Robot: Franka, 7 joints.
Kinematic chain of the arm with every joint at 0, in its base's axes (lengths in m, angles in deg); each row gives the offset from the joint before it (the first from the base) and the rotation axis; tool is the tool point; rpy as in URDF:
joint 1: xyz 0 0 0.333 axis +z
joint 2: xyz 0 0 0 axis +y
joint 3: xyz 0 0 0.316 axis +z
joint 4: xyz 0.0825 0 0 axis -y
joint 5: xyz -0.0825 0 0.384 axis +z
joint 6: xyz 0 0 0 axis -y
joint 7: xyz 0.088 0 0 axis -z
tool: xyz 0 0 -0.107 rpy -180 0 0
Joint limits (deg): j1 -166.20..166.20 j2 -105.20..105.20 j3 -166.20..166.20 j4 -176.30..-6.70 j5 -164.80..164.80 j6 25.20..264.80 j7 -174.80..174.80
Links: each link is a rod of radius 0.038 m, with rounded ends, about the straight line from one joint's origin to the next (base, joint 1, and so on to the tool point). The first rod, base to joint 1, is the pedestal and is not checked.
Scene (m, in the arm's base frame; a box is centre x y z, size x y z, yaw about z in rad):
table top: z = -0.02
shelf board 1: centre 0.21 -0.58 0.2 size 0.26 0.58 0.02 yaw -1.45
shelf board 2: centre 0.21 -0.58 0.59 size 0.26 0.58 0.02 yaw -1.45
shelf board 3: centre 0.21 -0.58 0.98 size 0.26 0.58 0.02 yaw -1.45
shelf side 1: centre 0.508 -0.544 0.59 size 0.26 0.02 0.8 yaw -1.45
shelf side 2: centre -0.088 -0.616 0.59 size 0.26 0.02 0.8 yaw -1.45
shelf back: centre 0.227 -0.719 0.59 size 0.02 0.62 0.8 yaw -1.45
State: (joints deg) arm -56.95 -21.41 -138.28 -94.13 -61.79 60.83 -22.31
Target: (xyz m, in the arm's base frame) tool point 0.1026 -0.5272 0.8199
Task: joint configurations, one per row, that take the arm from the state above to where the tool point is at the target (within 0.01 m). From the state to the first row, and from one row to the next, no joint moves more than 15 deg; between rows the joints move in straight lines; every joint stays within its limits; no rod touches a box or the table.
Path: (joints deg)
1: -44.21 -6.89 -135.38 -93.01 -61.13 58.40 -22.31
2: -31.47 7.63 -132.49 -91.90 -60.47 55.96 -22.31
3: -18.72 22.15 -129.59 -90.78 -59.80 53.53 -22.31
4: -5.98 36.67 -126.70 -89.67 -59.14 51.09 -22.31
5: 6.76 51.19 -123.80 -88.55 -58.48 48.66 -22.31
6: 0.96 44.76 -111.91 -81.71 -60.55 60.24 -22.31
7: -4.84 38.33 -100.02 -74.87 -62.63 71.81 -22.31
8: -10.64 31.90 -88.13 -68.03 -64.70 83.39 -22.31

